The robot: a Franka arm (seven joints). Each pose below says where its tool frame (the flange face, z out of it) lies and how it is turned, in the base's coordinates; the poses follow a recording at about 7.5 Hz.
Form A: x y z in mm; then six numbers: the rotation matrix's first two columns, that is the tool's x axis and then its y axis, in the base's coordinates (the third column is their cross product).
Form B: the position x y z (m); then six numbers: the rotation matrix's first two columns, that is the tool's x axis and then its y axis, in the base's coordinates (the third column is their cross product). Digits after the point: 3 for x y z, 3 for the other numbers.
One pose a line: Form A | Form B
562 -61 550 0.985 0.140 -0.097 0.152 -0.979 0.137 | 0.562 -0.061 0.550 0.985 0.140 -0.097 0.152 -0.979 0.137
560 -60 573 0.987 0.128 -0.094 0.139 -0.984 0.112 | 0.560 -0.060 0.573 0.987 0.128 -0.094 0.139 -0.984 0.112
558 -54 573 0.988 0.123 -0.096 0.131 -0.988 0.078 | 0.558 -0.054 0.573 0.988 0.123 -0.096 0.131 -0.988 0.078
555 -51 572 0.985 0.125 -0.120 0.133 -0.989 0.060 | 0.555 -0.051 0.572 0.985 0.125 -0.120 0.133 -0.989 0.060
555 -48 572 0.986 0.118 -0.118 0.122 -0.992 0.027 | 0.555 -0.048 0.572 0.986 0.118 -0.118 0.122 -0.992 0.027
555 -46 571 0.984 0.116 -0.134 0.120 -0.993 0.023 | 0.555 -0.046 0.571 0.984 0.116 -0.134 0.120 -0.993 0.023
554 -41 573 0.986 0.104 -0.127 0.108 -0.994 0.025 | 0.554 -0.041 0.573 0.986 0.104 -0.127 0.108 -0.994 0.025
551 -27 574 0.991 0.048 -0.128 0.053 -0.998 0.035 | 0.551 -0.027 0.574 0.991 0.048 -0.128 0.053 -0.998 0.035
